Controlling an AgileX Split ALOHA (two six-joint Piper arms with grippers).
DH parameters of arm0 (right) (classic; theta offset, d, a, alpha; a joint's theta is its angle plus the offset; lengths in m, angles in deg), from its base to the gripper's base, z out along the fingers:
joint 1: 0 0.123 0 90
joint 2: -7.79 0 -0.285 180
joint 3: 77.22 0 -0.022 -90
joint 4: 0 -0.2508 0 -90
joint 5: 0 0 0.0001 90
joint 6: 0 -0.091 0 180
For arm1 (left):
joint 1: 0 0.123 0 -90
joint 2: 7.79 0 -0.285 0
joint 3: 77.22 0 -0.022 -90
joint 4: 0 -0.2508 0 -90
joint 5: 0 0 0.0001 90
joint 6: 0 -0.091 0 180
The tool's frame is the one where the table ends.
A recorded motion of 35 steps. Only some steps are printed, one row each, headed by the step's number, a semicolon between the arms.
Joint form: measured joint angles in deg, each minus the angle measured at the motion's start. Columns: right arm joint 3, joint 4, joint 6, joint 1, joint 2, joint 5; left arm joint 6, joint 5, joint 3, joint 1, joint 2, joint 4.
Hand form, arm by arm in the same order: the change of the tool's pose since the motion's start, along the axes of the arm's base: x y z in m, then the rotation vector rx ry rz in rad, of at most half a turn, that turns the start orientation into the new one. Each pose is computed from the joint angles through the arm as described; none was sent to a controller.
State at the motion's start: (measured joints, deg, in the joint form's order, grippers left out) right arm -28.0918 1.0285 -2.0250 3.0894 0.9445 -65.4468; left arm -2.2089 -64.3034 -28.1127 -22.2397 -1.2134 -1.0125
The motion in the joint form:
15: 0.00 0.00 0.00 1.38 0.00 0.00; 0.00 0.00 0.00 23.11 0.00 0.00
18: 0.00 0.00 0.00 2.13 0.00 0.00; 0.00 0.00 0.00 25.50 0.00 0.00
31: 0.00 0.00 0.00 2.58 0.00 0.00; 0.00 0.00 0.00 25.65 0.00 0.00
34: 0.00 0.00 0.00 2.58 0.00 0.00; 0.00 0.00 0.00 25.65 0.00 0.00
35: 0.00 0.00 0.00 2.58 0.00 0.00; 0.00 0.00 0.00 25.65 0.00 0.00
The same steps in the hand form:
15: 0.0001 -0.0002 0.0000 0.0000 0.0000 0.0241; -0.0013 -0.0037 0.0000 0.0000 0.0000 0.4033
18: 0.0001 -0.0004 0.0000 0.0000 0.0000 0.0372; -0.0013 -0.0041 0.0000 0.0000 0.0000 0.4451
31: 0.0001 -0.0004 0.0000 0.0000 0.0000 0.0450; -0.0013 -0.0041 0.0000 0.0000 0.0000 0.4477
34: 0.0001 -0.0004 0.0000 0.0000 0.0000 0.0450; -0.0013 -0.0041 0.0000 0.0000 0.0000 0.4477
35: 0.0001 -0.0004 0.0000 0.0000 0.0000 0.0450; -0.0013 -0.0041 0.0000 0.0000 0.0000 0.4477

